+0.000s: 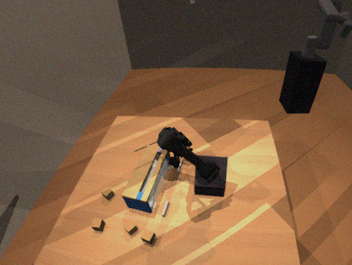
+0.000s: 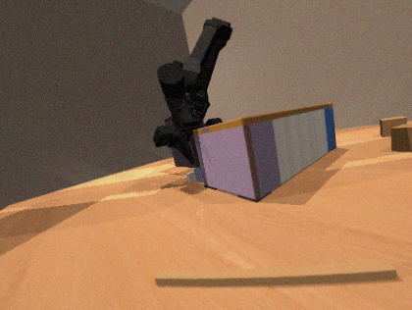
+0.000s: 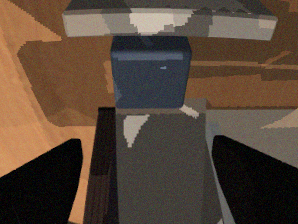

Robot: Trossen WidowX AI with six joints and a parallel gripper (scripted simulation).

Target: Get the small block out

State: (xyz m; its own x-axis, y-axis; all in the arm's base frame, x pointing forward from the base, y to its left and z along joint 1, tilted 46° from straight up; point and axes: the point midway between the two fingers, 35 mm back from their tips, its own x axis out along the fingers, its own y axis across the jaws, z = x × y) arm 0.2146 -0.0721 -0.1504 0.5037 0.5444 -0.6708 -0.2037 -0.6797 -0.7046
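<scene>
Now: the block 2 cm behind my gripper tip, 1 cm to the left of it and 4 cm below it. The rest, counted from my gripper tip: box 9 cm ahead, 14 cm to the left, 1 cm above; thin stick 22 cm ahead, 18 cm to the right, 5 cm below.
</scene>
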